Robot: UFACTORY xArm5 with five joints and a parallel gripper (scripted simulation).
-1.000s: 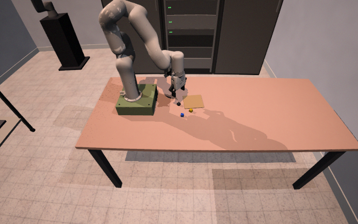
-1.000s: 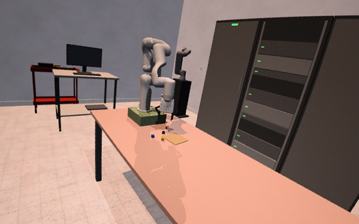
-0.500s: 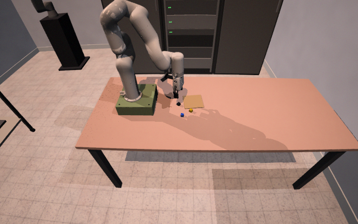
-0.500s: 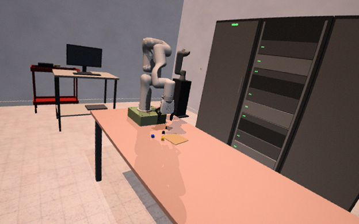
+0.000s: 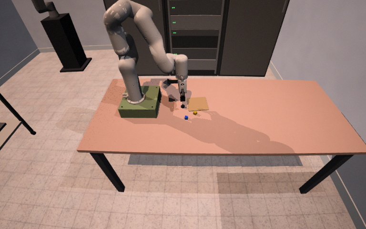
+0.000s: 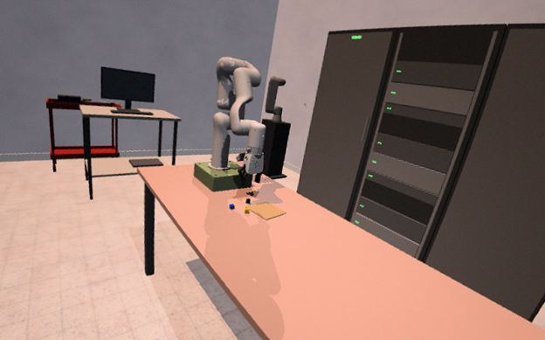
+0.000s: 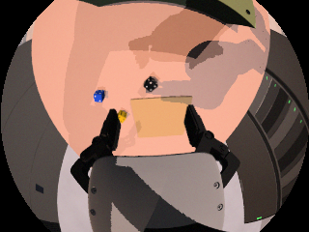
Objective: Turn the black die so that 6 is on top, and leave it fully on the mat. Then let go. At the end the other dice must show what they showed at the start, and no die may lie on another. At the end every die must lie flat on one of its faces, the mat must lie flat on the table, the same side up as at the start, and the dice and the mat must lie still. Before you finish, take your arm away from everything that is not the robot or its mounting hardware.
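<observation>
Right now my hand is 100 mm above the black die. Also, from my hand: blue die 110 mm to the right, 100 mm below, 30 mm ahead; yellow die 100 mm below, 90 mm ahead, 70 mm to the right; tan mat 110 mm below, 110 mm ahead, 30 mm to the left.
</observation>
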